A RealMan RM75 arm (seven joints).
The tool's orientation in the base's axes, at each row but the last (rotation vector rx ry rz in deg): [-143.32 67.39 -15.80]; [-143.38 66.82 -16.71]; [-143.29 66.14 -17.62]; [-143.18 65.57 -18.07]
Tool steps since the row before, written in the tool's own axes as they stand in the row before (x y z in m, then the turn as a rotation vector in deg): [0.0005 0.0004 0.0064 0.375 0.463 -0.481]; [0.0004 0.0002 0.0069 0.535 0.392 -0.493]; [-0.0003 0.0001 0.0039 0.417 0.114 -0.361]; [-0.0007 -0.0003 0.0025 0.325 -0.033 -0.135]
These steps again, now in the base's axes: [0.0021 0.0009 -0.0060 -0.243 -0.677 0.263]; [0.0024 0.0012 -0.0064 -0.096 -0.761 0.308]; [0.0011 0.0011 -0.0036 0.065 -0.473 0.298]; [0.0006 0.0013 -0.0022 0.185 -0.261 0.152]
